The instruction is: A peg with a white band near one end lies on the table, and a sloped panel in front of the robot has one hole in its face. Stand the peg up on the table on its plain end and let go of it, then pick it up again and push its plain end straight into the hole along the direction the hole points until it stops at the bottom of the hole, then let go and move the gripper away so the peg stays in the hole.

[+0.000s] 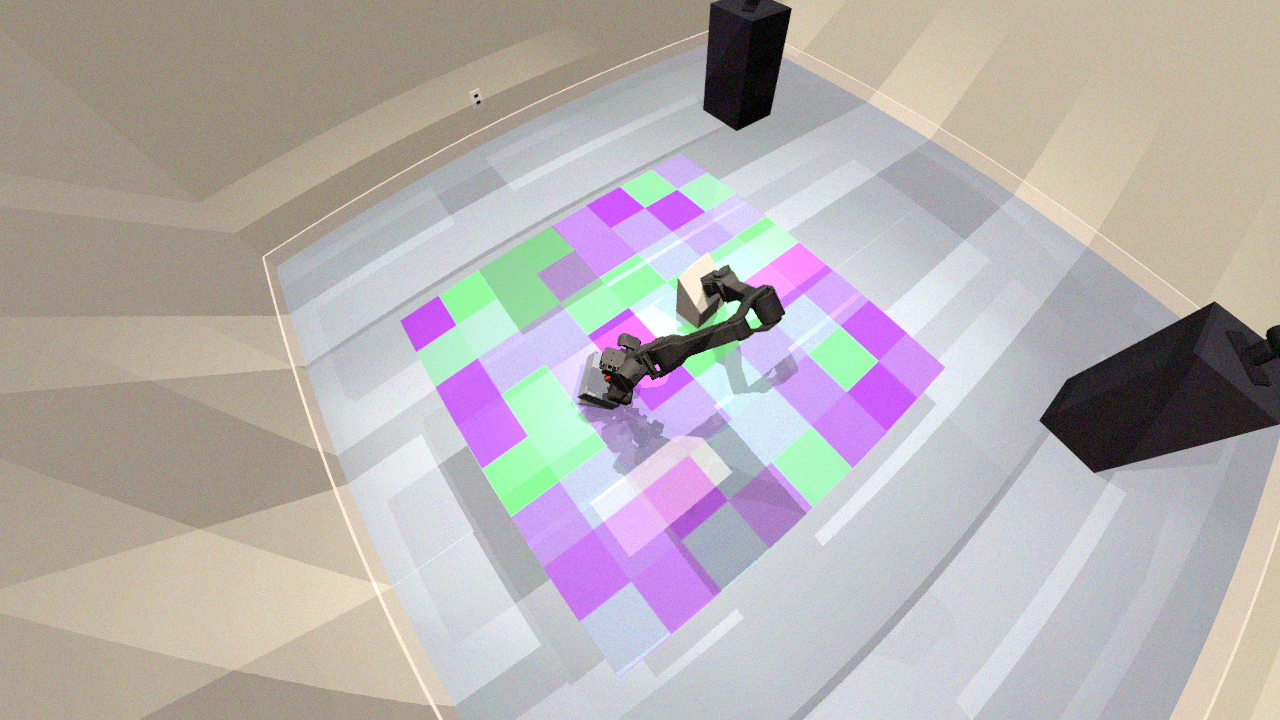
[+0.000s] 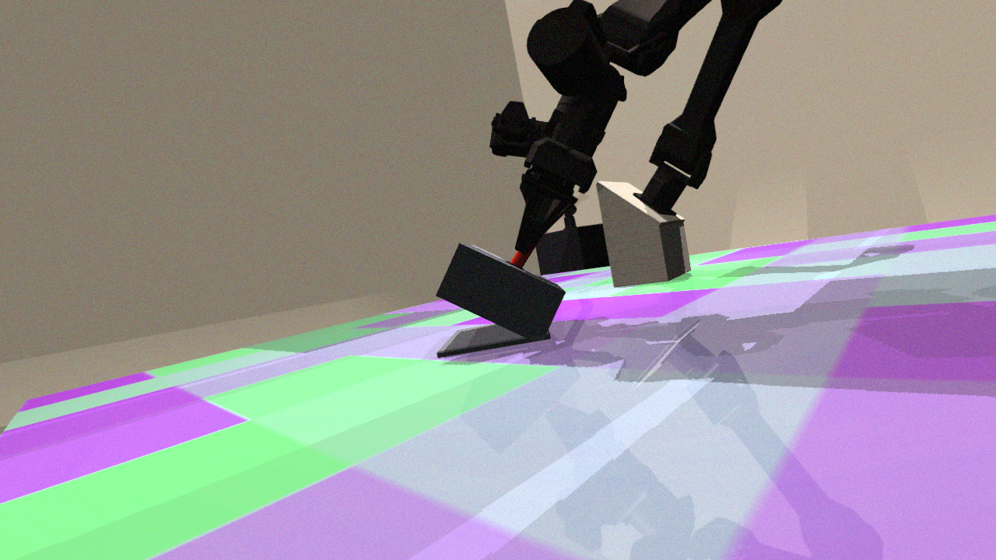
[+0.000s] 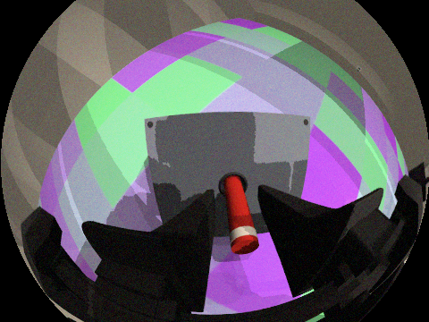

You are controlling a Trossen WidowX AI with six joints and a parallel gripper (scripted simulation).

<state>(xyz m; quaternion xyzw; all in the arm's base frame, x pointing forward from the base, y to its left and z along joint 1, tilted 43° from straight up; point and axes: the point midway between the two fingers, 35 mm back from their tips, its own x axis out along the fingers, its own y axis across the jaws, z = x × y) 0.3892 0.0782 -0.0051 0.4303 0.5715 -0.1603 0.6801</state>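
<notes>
Now: the peg 10 mm behind my gripper tip, 10 mm to the left of it and 10 mm above it. Round my gripper tip: sloped panel (20 mm ahead, 20 mm to the right, 40 mm below).
</notes>
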